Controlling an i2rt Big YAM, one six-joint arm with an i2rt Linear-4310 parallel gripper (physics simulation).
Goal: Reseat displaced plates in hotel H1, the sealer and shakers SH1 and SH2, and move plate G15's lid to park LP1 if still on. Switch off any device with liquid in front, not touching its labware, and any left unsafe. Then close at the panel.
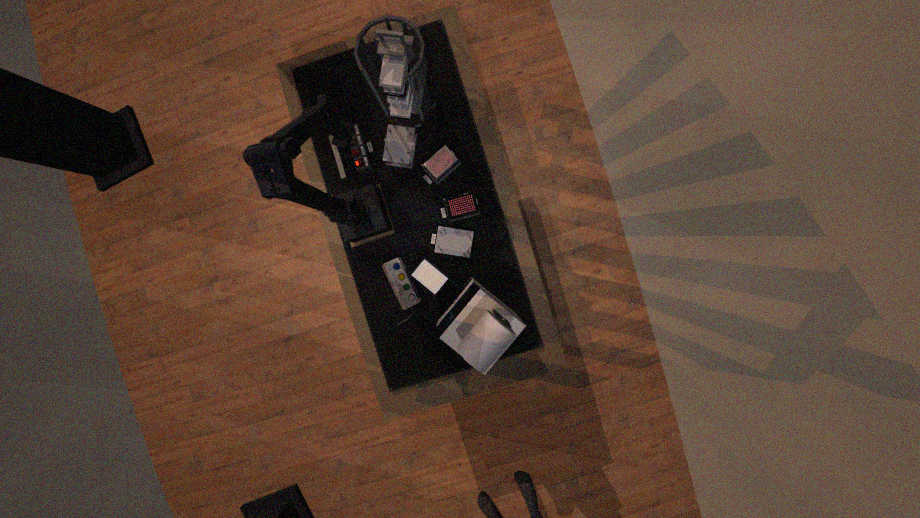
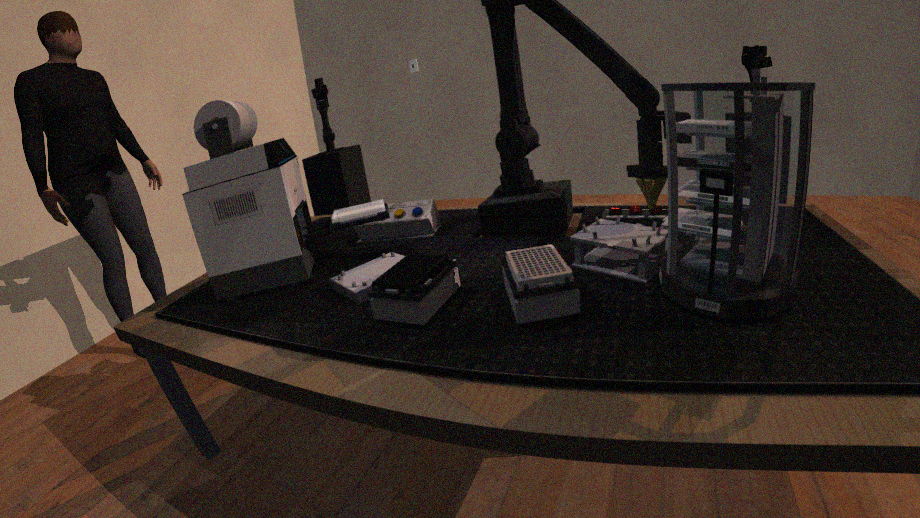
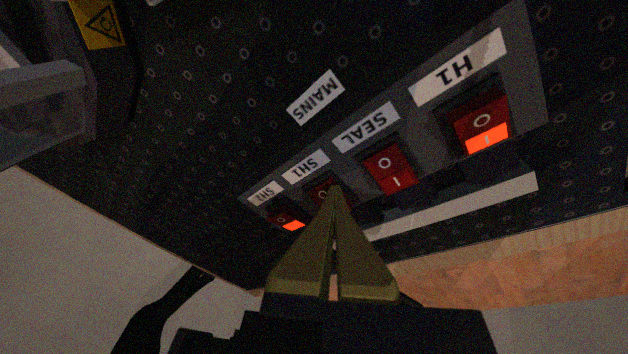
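Pixels of known places: gripper, between the fingertips: (image 1: 354, 143) (image 2: 651, 209) (image 3: 334, 190); arm's base, origin of its link: (image 1: 358, 218) (image 2: 519, 191).
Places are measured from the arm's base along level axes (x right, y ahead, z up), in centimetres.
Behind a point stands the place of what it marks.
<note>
My gripper (image 2: 652, 204) {y 11.2, x -32.3, z -3.0 cm} (image 3: 334, 190) {y 11.2, x -32.3, z -3.0 cm} is shut and empty, its tips over the SH1 switch (image 3: 320, 194) {y 11.5, x -33.5, z -3.1 cm} of the mains strip (image 3: 429, 139) {y 9.9, x -25.7, z -4.0 cm}. The tips hide part of that switch; no orange shows on its visible part. The H1 switch (image 3: 482, 125) {y 9.8, x -23.5, z -2.9 cm} and SH2 switch (image 3: 287, 220) {y 11.3, x -38.1, z -3.0 cm} glow orange; the SEAL switch (image 3: 391, 170) {y 10.1, x -28.4, z -3.0 cm} is unlit. Hotel H1 (image 2: 802, 167) {y 50.0, x -48.1, z 14.1 cm} holds several plates; their seating is unclear. The sealer (image 1: 482, 328) {y 31.6, x 55.2, z 35.8 cm} (image 2: 241, 231) {y 40.2, x 54.5, z 7.6 cm} has a roll on top. One shaker (image 2: 544, 305) {y 49.7, x -9.4, z -5.2 cm} bears a pale plate (image 1: 441, 162) {y 42.9, x -7.5, z -1.2 cm} (image 2: 539, 265) {y 44.3, x -8.5, z -1.1 cm}; another (image 2: 415, 302) {y 51.2, x 10.0, z -3.4 cm} bears a dark-framed plate (image 1: 462, 205) {y 43.6, x 13.3, z -1.3 cm} (image 2: 412, 275) {y 46.5, x 11.8, z -1.1 cm}.
A clear stand (image 1: 399, 146) {y 29.0, x -21.9, z -2.0 cm} (image 2: 618, 239) {y 32.2, x -22.2, z -2.0 cm} is beside the hotel. A low white stand (image 1: 453, 241) {y 33.6, x 25.6, z -5.6 cm} (image 2: 360, 275) {y 36.1, x 28.2, z -5.5 cm} is beside the dark-framed plate. The button panel (image 1: 400, 283) {y 5.2, x 33.2, z -1.0 cm} (image 2: 412, 226) {y 7.4, x 27.4, z -5.1 cm} and a white card (image 1: 429, 276) {y 18.8, x 35.4, z 4.1 cm} are near the sealer. A person (image 2: 80, 122) stands beyond the table.
</note>
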